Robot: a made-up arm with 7 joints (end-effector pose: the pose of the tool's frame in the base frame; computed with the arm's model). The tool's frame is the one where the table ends. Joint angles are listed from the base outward.
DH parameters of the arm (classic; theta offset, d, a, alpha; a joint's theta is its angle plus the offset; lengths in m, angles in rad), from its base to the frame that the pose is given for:
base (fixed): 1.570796 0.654 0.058 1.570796
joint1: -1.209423 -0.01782 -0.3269 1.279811
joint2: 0 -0.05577 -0.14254 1.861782
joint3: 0.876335 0 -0.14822 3.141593
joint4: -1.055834 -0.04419 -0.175 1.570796
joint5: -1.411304 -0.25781 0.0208 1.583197
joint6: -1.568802 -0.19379 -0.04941 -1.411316
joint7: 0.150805 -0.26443 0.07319 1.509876
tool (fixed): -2.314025 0.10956 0 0
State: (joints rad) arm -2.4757 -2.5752 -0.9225 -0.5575 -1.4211 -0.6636 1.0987
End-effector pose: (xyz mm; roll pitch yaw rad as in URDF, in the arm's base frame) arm 255.6 320.7 397.1 0.4272 -1.1293 -1.4780
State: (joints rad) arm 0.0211 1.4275 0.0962 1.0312 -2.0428 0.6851 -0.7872
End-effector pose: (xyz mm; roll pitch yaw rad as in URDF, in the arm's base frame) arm -57.3 388.6 1002.8 1.4708 1.2348 0.2438
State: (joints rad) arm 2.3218 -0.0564 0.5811 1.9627 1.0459 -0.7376 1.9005
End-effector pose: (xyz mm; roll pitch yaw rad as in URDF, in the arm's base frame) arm 318.7 -558.8 310.9 -0.7209 0.8318 -1.6832
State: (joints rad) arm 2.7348 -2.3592 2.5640 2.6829 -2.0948 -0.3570 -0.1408
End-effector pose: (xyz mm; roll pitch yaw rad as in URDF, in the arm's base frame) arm 32.4 -24.4 17.3 -0.8521 -0.5324 -0.1375
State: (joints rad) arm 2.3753 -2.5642 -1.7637 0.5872 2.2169 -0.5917 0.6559
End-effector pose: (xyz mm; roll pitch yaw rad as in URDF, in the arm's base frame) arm 487.6 83.9 913.1 1.3736 0.9097 0.1211
